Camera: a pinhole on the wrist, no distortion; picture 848 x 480 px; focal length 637.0 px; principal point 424.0 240.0 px. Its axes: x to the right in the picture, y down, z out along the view. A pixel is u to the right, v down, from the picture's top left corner.
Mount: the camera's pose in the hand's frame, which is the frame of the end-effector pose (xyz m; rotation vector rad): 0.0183 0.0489 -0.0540 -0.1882 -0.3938 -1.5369
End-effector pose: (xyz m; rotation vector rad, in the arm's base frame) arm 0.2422 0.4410 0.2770 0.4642 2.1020 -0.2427
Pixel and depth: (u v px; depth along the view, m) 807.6 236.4 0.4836
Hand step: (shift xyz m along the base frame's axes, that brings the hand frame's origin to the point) 0.3862 -0.2281 -0.2270
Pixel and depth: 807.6 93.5 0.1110
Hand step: 0.0749 -0.0058 -0.0187
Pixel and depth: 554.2 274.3 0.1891
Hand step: 0.1365 0.0277 -0.0757
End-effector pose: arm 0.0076 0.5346 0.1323 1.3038 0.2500 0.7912
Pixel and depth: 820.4 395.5 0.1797
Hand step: 0.1144 -0.0961 0.0643
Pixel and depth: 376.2 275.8 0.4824
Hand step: 0.1125 -0.2890 0.3410
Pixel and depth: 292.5 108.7 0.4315
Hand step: -0.0222 -0.2955 0.3151
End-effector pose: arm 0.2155 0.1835 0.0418 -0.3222 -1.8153 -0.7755
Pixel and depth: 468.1 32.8 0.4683
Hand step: -0.0976 0.4044 -0.1885
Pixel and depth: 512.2 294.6 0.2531
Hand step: -0.0855 0.2063 0.0044
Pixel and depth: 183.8 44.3 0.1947
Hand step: 0.0611 0.2078 -0.0131
